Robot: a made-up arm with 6 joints.
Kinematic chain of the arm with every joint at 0, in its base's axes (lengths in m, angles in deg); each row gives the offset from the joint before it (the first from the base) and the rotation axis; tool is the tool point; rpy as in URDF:
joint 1: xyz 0 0 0.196 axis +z
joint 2: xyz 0 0 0 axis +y
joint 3: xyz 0.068 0 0.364 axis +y
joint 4: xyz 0.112 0 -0.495 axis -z
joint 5: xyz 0 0 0 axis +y
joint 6: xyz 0.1 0 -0.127 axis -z
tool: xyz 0 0 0 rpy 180 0 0
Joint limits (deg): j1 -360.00..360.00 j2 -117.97..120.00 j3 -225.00..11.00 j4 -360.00..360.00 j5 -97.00..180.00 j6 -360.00..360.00
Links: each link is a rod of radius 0.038 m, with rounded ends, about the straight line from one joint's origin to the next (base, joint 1, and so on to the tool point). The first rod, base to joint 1, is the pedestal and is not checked.
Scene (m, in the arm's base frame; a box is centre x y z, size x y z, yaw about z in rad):
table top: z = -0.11
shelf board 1: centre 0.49 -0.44 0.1 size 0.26 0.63 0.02 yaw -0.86
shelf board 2: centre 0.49 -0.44 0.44 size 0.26 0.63 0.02 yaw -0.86
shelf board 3: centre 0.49 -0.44 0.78 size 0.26 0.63 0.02 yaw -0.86
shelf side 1: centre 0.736 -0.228 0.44 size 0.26 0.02 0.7 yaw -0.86
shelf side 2: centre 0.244 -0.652 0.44 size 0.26 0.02 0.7 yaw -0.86
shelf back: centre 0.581 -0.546 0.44 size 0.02 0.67 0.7 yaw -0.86
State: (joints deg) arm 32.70 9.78 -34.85 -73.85 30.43 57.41
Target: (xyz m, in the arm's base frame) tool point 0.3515 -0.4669 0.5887
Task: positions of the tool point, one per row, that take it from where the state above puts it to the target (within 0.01 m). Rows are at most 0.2 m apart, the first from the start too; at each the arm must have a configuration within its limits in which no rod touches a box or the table.
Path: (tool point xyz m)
1: 0.5072 0.2412 0.1515
2: 0.5413 0.1553 0.3119
3: 0.5143 0.0632 0.4670
4: 0.4310 -0.0082 0.6030
5: 0.3083 -0.0372 0.7084
6: 0.3569 -0.1327 0.7049
7: 0.3827 -0.2422 0.6834
8: 0.3813 -0.3569 0.6443
9: 0.3515 -0.4669 0.5888

